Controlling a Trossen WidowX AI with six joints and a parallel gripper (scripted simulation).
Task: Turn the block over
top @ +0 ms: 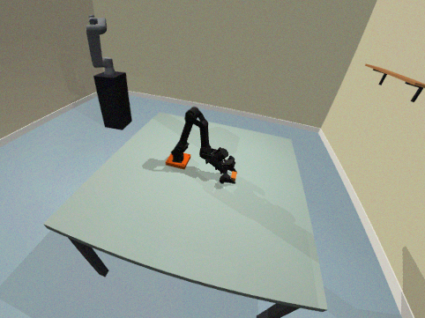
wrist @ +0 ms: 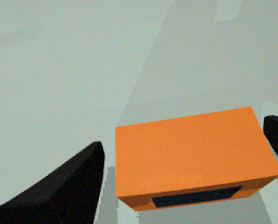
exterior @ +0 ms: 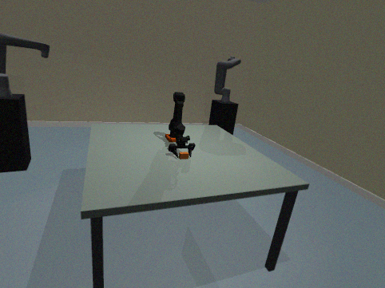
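Right now my gripper tip is 2 cm past the orange block.
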